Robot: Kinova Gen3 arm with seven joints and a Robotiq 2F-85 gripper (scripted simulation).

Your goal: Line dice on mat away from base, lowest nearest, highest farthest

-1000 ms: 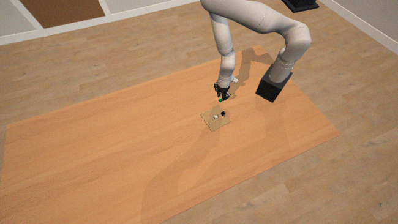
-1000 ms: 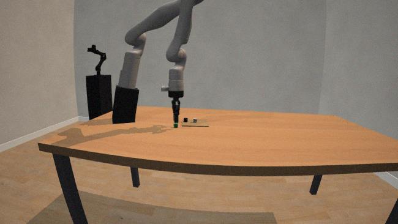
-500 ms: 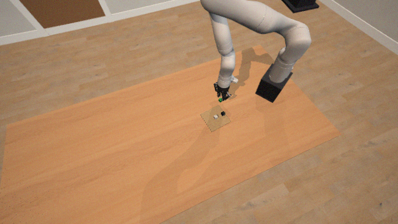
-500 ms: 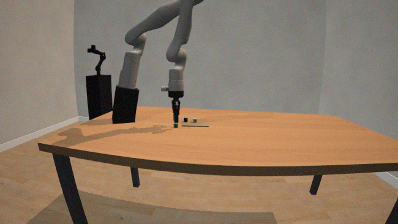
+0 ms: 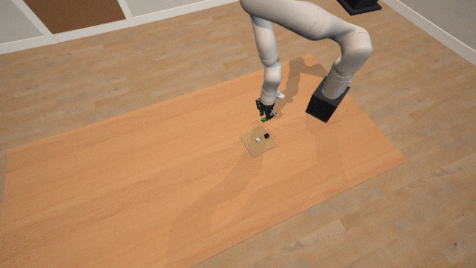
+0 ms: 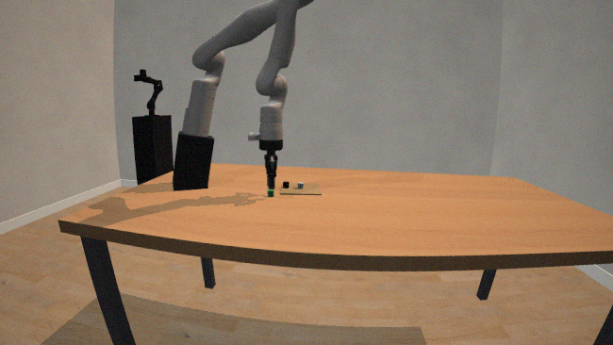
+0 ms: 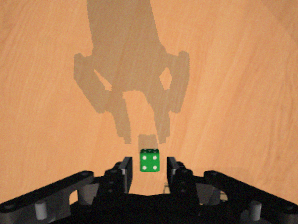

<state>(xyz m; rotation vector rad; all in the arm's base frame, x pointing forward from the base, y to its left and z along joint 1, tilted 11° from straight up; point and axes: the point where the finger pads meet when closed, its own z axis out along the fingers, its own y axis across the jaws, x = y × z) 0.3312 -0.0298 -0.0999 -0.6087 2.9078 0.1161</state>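
My gripper is now 4 cm above the green die. From my hand the other things lie so: white die (7 cm ahead, 11 cm to the left, 3 cm below); then black die (2 cm ahead, 10 cm to the left, 3 cm below); then tan mat (7 cm ahead, 11 cm to the left, 5 cm below).
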